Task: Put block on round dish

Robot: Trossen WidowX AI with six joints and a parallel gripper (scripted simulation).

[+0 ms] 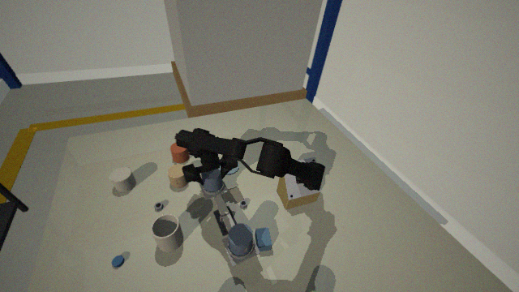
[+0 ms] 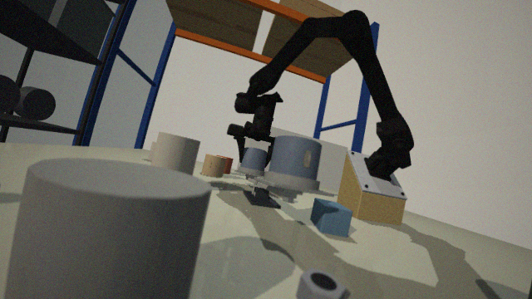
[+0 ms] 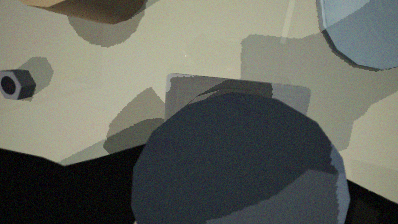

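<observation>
My gripper tip is now 120 mm to the left of the round pale-blue dish, 80 mm past it and 60 mm above it. Also, from my gripper tip: grey block (10 mm below); then tan cylinder (130 mm ahead, 60 mm to the right, 30 mm below); then balance (130 mm to the left, 30 mm below, 30 mm behind).
</observation>
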